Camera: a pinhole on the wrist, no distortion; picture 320 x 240 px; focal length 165.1 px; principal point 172.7 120.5 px. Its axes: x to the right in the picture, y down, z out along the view. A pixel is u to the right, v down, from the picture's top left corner.
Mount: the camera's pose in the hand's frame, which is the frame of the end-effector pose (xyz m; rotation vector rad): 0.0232 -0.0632 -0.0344 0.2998 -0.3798 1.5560
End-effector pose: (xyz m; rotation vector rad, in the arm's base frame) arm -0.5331 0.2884 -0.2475 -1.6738 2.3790 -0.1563
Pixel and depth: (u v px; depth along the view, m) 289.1 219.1 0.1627
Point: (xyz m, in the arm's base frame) -0.4426 0.3647 -0.3823
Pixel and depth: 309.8 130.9 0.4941
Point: -0.4699 0.3867 -0.8299
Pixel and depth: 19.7 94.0 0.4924
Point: 0.1185 -0.0201 -0.3284
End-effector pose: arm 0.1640 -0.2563 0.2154 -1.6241 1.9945 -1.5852
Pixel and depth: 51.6 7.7 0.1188
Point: 0.2720 -0.3356 0.3907
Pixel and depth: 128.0 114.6 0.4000
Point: 0.5491 -0.4092 0.3481
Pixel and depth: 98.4 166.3 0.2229
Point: 0.4216 -0.2662 0.3255
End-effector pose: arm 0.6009 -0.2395 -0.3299 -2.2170 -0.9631 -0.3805
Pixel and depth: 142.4 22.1 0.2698
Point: 0.5567 0.0975 -0.2828
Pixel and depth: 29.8 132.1 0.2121
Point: 0.3697 -0.0253 -0.2364
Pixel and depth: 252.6 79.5 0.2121
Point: 0.6008 -0.0365 -0.4180
